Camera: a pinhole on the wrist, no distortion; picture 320 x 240 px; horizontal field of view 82.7 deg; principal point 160.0 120.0 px. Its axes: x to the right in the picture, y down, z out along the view. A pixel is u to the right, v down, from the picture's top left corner.
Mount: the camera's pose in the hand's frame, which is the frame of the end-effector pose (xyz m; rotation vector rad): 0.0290 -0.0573 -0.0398 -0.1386 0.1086 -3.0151
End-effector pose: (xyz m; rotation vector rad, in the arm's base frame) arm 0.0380 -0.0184 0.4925 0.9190 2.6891 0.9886
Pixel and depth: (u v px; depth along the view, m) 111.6 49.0 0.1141
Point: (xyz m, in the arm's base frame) 0.0011 0.0499 0.4295
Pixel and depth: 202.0 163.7 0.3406
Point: 0.0531 0.0383 0.1532
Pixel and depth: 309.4 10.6 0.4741
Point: 0.5430 0.1317 0.1774
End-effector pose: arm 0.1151 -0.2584 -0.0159 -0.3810 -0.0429 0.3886
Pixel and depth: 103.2 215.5 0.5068
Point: 0.4331 -0.2925 0.4983
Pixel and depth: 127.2 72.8 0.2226
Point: 0.1750 -0.1708 0.1543
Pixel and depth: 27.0 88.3 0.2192
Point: 0.2901 -0.1342 0.1378
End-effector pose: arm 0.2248 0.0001 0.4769 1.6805 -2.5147 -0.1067
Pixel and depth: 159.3 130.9 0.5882
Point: 0.2370 -0.1375 -0.0705
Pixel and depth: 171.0 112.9 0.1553
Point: 0.2538 -0.0558 0.3565
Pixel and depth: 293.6 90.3 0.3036
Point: 0.3014 0.1326 0.1782
